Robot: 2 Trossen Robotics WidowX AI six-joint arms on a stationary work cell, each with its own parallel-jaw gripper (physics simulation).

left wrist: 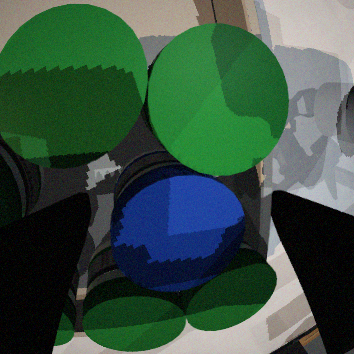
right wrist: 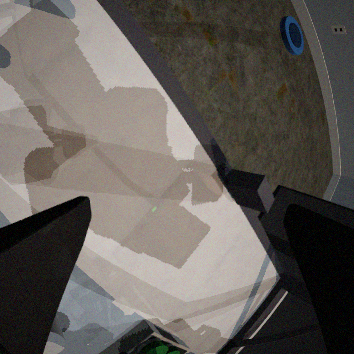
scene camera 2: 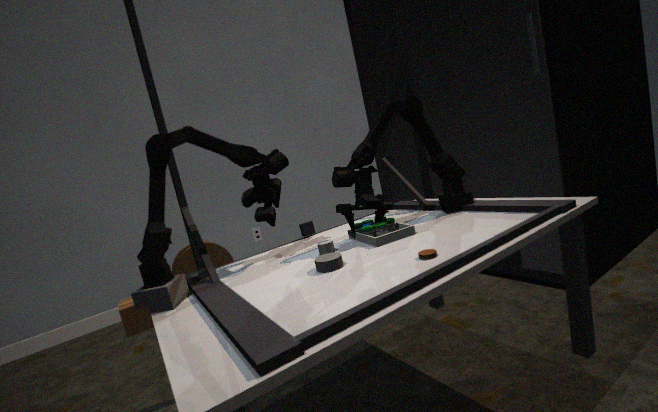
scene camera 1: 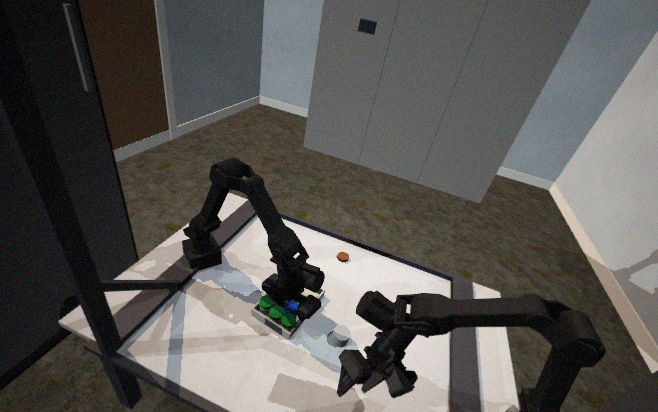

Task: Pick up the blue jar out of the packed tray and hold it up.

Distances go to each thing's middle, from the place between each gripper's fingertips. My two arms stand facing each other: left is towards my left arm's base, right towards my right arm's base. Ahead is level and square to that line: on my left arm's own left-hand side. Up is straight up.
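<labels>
With respect to the blue jar (left wrist: 172, 228), my right hand is 100 mm above it, 160 mm short of it and 260 mm to the right of it. The tray (left wrist: 97, 178) is 140 mm below my right hand, 200 mm ahead of it and 280 mm to the left of it.
For the tray, my left gripper is 30 mm above it, 30 mm short of it and 30 mm to the right of it. The blue jar is 10 mm above my left hand and 10 mm to the left of it.
</labels>
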